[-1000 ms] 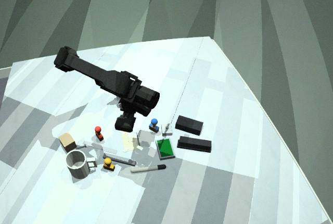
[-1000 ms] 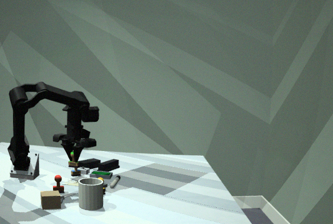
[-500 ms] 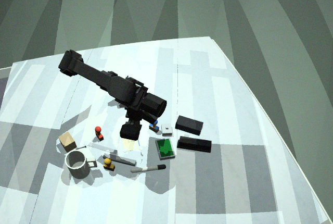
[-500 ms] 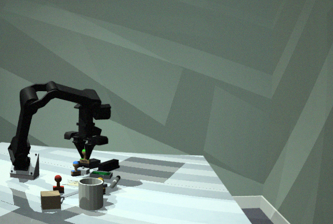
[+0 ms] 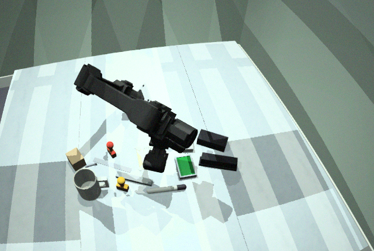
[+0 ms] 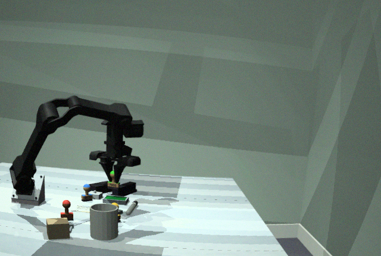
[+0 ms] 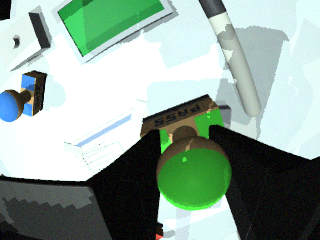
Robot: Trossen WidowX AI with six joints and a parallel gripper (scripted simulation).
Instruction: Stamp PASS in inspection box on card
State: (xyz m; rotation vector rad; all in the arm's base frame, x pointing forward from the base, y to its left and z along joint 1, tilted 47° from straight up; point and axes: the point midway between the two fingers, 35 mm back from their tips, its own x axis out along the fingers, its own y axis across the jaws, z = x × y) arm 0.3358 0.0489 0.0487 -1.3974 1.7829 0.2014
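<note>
Now: the marker 70 mm ahead of my gripper tip, 20 mm to the left of it and 90 mm below it. Also, from my gripper tip: grey bar (10 mm behind, 100 mm to the right, 90 mm below); green-knobbed PASS stamp (right at my gripper tip); ink pad (90 mm to the left, 90 mm below).
</note>
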